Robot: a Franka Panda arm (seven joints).
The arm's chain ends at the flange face. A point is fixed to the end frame.
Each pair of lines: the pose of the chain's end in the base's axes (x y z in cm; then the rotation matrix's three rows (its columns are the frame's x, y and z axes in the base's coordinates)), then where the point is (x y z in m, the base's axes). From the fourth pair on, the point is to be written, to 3 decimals.
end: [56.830 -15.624 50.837], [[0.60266 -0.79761 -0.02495], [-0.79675 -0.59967 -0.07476], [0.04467 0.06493 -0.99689]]
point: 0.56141 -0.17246 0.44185
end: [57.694 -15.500 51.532], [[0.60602 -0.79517 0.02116], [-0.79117 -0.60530 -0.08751], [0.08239 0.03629 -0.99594]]
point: 0.57322 -0.17211 0.44877
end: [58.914 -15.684 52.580], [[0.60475 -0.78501 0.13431], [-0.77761 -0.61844 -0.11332], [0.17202 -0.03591 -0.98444]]
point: 0.59318 -0.17576 0.45976
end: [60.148 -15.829 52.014], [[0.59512 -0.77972 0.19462], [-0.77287 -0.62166 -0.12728], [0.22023 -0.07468 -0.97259]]
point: 0.610 -0.178 0.455
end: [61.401 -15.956 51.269], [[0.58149 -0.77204 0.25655], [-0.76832 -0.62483 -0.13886], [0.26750 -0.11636 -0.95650]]
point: 0.626 -0.180 0.448
